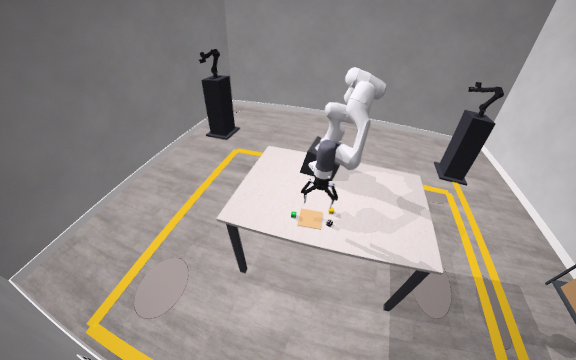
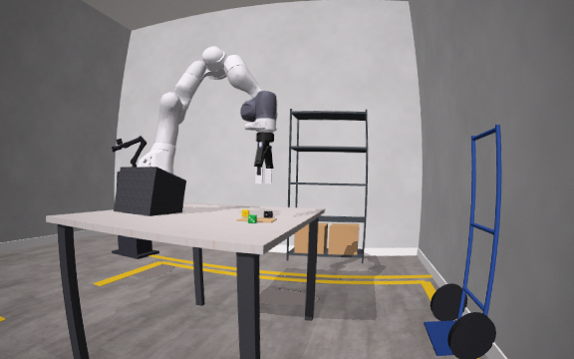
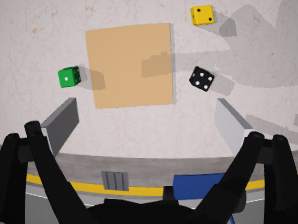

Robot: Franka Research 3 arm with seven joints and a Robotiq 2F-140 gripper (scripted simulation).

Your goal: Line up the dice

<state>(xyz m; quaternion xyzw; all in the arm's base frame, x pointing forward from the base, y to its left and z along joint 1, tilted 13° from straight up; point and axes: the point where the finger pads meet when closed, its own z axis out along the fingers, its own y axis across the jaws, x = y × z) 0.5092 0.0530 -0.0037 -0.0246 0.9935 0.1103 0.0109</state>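
My hand is 140 mm to the left of the green die and 140 mm above it. From my hand the other things lie so: yellow die: 110 mm behind, 80 mm to the left, 140 mm below; black die: 10 mm behind, 90 mm to the left, 140 mm below; tan mat: 10 mm behind, 30 mm to the right, 160 mm below.
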